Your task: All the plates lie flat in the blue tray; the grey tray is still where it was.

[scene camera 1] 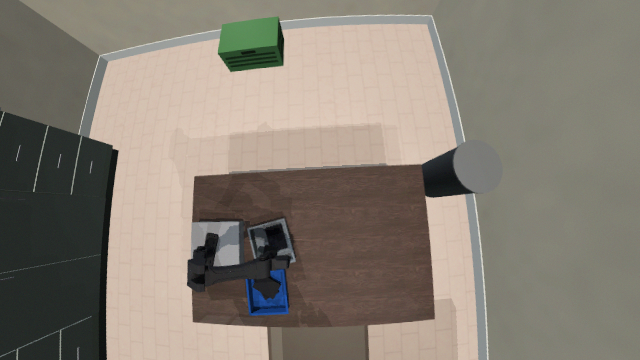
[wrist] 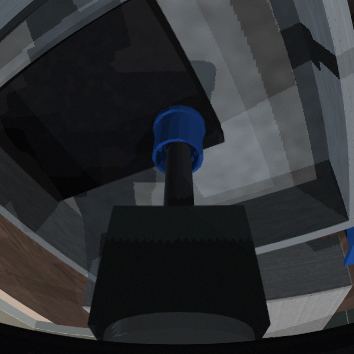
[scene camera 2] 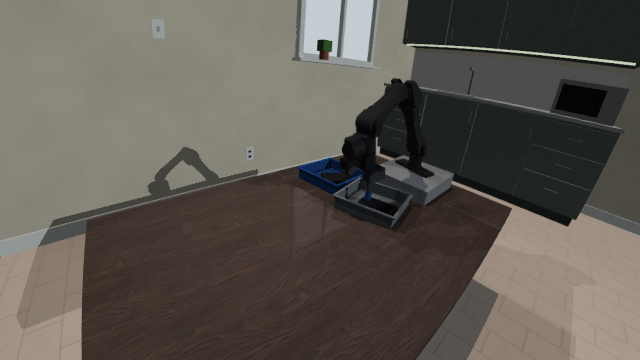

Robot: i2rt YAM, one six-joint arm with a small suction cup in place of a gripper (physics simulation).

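Pixels of known places: end effector, tool point: (wrist: 178,128) (scene camera 2: 367,198); arm's base, origin of the base link: (scene camera 1: 210,251) (scene camera 2: 413,168).
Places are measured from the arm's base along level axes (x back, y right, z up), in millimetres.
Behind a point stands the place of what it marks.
Note:
A black square plate (scene camera 1: 277,237) @(y -144, x -367, z -48 mm) (scene camera 2: 384,206) @(y -155, x -334, z -48 mm) (wrist: 100,100) @(y -123, x -374, z -48 mm) lies inside the grey tray (scene camera 1: 290,242) @(y -136, x -451, z -23 mm) (scene camera 2: 364,213) @(y -157, x -433, z -51 mm) (wrist: 320,200) @(y 28, x -291, z -47 mm). Whether more plates lie under it, I cannot tell. My gripper, a blue suction cup (scene camera 2: 368,196) (wrist: 178,132), is open, with no plate held. It is low inside the grey tray, over the plate near one corner; whether it touches is unclear. The arm hides the cup in scene camera 1. The blue tray (scene camera 1: 286,297) @(y 166, x -478, z -22 mm) (scene camera 2: 311,177) @(y 168, x -473, z -44 mm) (wrist: 351,247) @(y 68, x -255, z -23 mm) holds a dark plate (scene camera 2: 335,177) @(y 136, x -366, z -48 mm), partly hidden by the arm.
The arm's pale grey base block (scene camera 1: 229,240) @(y -82, x -104, z -5 mm) (scene camera 2: 435,187) @(y -178, x -59, z -10 mm) stands beside both trays on the brown table (scene camera 1: 360,240) @(y -202, x -839, z -72 mm) (scene camera 2: 240,270) @(y -223, x -887, z -72 mm). The arm reaches over the near end of the blue tray. A green cabinet (scene camera 1: 251,42) and a dark cylinder (scene camera 1: 447,172) stand beyond the table.

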